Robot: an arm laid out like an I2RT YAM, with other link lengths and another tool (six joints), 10 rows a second.
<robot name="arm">
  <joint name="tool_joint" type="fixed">
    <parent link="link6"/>
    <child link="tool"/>
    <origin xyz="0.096 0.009 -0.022" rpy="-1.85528 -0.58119 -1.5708"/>
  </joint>
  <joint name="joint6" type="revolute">
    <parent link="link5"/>
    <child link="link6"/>
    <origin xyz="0.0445 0 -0.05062"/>
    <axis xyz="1 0 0"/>
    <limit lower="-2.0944" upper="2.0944"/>
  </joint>
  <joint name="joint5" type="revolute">
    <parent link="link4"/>
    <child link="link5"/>
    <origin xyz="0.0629 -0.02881 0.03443"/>
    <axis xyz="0 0 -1"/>
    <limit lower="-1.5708" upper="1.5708"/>
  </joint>
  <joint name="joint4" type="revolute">
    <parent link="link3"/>
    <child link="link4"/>
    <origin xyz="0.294 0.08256 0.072"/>
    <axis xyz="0 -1 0"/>
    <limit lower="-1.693" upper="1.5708"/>
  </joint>
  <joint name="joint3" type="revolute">
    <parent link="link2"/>
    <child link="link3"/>
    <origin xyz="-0.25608 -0.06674 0"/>
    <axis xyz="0 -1 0"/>
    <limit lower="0" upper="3.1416"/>
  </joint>
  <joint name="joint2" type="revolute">
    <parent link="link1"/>
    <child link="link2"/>
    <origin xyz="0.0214 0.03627 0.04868"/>
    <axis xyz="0 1 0"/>
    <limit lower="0" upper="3.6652"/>
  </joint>
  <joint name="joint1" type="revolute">
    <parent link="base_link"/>
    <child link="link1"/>
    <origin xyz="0 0 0.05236"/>
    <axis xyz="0 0 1"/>
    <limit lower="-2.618" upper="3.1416"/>
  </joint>
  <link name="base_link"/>
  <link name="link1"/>
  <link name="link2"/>
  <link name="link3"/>
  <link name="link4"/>
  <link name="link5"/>
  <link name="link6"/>
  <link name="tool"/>
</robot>
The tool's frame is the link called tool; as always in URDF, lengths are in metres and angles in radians.
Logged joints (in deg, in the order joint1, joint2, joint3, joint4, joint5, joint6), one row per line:
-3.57, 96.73, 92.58, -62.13, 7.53, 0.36
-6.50, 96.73, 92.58, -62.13, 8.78, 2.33
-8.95, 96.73, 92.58, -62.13, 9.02, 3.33
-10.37, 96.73, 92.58, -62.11, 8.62, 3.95
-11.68, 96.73, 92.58, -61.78, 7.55, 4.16
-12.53, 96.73, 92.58, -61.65, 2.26, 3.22
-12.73, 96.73, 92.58, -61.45, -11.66, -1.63
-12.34, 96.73, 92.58, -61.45, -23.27, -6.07
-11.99, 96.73, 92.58, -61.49, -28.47, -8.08
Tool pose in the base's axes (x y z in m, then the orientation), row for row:
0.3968, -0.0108, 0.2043, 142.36, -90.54, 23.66
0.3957, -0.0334, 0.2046, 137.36, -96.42, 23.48
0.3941, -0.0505, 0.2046, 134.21, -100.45, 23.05
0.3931, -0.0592, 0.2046, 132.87, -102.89, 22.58
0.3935, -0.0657, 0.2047, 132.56, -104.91, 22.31
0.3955, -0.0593, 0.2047, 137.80, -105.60, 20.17
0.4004, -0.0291, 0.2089, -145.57, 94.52, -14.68
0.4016, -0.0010, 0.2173, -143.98, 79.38, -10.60
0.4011, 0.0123, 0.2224, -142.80, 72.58, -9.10
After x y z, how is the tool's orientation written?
As a rotation vector, in degrees.
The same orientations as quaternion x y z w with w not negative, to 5 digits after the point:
0.83267, -0.52957, 0.13839, 0.08400
0.80716, -0.56659, 0.13797, 0.09187
0.78962, -0.59100, 0.13561, 0.09398
0.78037, -0.60429, 0.13262, 0.09098
0.77474, -0.61314, 0.13039, 0.08266
0.78761, -0.60357, 0.11528, 0.04556
-0.83465, 0.54195, -0.08417, 0.05073
-0.86619, 0.47755, -0.06377, 0.13266
-0.87710, 0.44580, -0.05589, 0.16982

